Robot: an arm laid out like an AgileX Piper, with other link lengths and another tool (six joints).
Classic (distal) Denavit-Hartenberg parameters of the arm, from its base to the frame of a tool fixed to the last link. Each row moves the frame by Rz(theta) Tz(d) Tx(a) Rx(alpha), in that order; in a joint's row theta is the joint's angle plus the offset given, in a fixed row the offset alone. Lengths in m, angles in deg.
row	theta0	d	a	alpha
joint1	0	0.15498	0	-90
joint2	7.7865	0	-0.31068	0
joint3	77.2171	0	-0.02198	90
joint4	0	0.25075	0	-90
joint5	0	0	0	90
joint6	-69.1	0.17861	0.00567	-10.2
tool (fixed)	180	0.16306	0	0
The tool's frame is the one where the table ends.
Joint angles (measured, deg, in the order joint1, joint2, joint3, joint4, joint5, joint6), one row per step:
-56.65 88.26 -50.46 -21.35 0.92 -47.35
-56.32 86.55 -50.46 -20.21 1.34 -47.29
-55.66 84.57 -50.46 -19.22 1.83 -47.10
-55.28 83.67 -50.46 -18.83 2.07 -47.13
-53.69 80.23 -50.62 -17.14 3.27 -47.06
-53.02 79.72 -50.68 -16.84 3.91 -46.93
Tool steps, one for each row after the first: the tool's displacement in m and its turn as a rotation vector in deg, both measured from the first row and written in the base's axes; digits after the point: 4 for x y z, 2 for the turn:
0.0014 0.0027 0.0134 -0.58 -1.51 -0.43
0.0049 0.0075 0.0289 -1.31 -3.14 -0.51
0.0069 0.0101 0.0359 -1.70 -3.75 -0.37
0.0148 0.0219 0.0622 -2.86 -6.34 0.11
0.0178 0.0265 0.0641 -2.63 -6.57 0.40

